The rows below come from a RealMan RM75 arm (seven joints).
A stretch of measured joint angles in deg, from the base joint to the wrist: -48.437, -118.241, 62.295, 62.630, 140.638, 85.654, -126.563; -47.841, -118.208, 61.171, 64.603, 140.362, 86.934, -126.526; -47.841, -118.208, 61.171, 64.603, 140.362, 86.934, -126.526; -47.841, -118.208, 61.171, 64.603, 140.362, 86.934, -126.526; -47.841, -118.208, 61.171, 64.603, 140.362, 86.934, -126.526; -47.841, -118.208, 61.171, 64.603, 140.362, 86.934, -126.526; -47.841, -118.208, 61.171, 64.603, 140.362, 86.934, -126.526; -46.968, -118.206, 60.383, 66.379, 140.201, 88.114, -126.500; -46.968, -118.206, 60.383, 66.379, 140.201, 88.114, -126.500; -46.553, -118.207, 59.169, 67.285, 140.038, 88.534, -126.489; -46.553, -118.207, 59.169, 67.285, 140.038, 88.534, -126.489; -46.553, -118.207, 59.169, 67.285, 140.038, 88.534, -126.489; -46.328, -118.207, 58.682, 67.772, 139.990, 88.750, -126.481; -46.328, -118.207, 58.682, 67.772, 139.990, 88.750, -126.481; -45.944, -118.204, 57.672, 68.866, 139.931, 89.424, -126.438; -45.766, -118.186, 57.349, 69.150, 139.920, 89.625, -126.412; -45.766, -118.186, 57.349, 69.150, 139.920, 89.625, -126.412; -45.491, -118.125, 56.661, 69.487, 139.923, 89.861, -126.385
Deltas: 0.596, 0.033, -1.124, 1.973, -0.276, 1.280, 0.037; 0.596, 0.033, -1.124, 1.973, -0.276, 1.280, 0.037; 0.596, 0.033, -1.124, 1.973, -0.276, 1.280, 0.037; 0.596, 0.033, -1.124, 1.973, -0.276, 1.280, 0.037; 0.596, 0.033, -1.124, 1.973, -0.276, 1.280, 0.037; 0.596, 0.033, -1.124, 1.973, -0.276, 1.280, 0.037; 1.469, 0.035, -1.912, 3.749, -0.437, 2.460, 0.063; 1.469, 0.035, -1.912, 3.749, -0.437, 2.460, 0.063; 1.884, 0.034, -3.126, 4.655, -0.600, 2.880, 0.074; 1.884, 0.034, -3.126, 4.655, -0.600, 2.880, 0.074; 1.884, 0.034, -3.126, 4.655, -0.600, 2.880, 0.074; 2.109, 0.034, -3.613, 5.142, -0.648, 3.096, 0.082; 2.109, 0.034, -3.613, 5.142, -0.648, 3.096, 0.082; 2.493, 0.037, -4.623, 6.236, -0.707, 3.770, 0.125; 2.671, 0.055, -4.946, 6.520, -0.718, 3.971, 0.151; 2.671, 0.055, -4.946, 6.520, -0.718, 3.971, 0.151; 2.946, 0.116, -5.634, 6.857, -0.715, 4.207, 0.178
